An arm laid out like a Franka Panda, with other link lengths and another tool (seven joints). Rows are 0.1 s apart.
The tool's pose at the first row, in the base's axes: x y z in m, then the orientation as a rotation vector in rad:
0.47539, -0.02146, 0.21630, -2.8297, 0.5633, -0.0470
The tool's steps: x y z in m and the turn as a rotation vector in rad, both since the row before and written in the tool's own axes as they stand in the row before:
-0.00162, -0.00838, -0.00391, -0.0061, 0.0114, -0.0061
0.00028, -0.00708, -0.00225, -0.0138, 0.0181, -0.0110
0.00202, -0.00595, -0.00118, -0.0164, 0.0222, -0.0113
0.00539, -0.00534, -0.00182, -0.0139, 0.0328, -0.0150
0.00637, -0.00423, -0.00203, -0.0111, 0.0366, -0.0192
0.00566, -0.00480, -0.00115, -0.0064, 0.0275, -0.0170
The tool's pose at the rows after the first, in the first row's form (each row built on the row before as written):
0.47670, -0.01431, 0.22224, -2.8389, 0.5582, -0.0627
0.47936, -0.00859, 0.22618, -2.8577, 0.5489, -0.0869
0.48325, -0.00422, 0.22876, -2.8793, 0.5403, -0.1167
0.48992, -0.00168, 0.23191, -2.9001, 0.5276, -0.1634
0.49699, -0.00041, 0.23523, -2.9189, 0.5084, -0.2174
0.50361, 0.00192, 0.23792, -2.9312, 0.4895, -0.2590

